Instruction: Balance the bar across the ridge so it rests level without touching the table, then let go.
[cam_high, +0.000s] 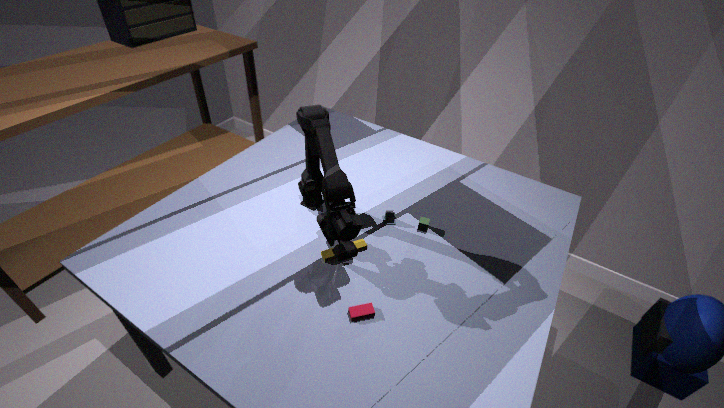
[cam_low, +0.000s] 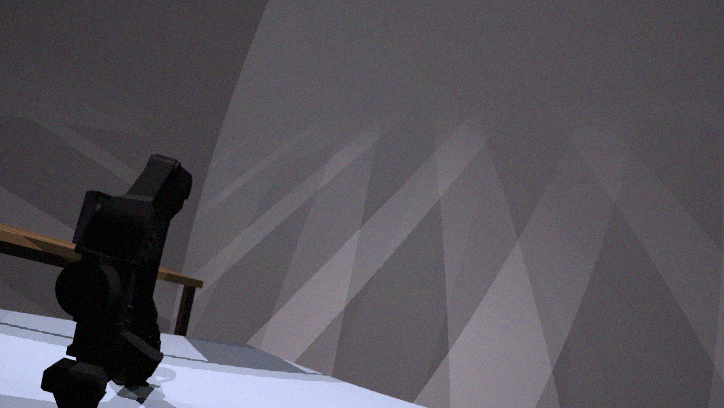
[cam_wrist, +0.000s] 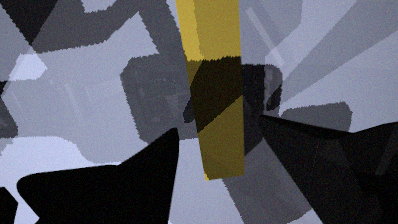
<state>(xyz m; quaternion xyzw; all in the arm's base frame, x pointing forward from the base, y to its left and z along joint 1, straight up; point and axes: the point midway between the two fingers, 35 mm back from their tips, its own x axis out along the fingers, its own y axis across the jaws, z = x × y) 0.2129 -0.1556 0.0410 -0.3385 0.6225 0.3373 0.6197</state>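
Right now the yellow bar is 2 cm to the left of my gripper tip and 2 cm ahead of it. From my gripper tip the other things lie so: green cube (27 cm to the left, 18 cm ahead, 1 cm above); then red flat block (18 cm ahead, 13 cm to the right).
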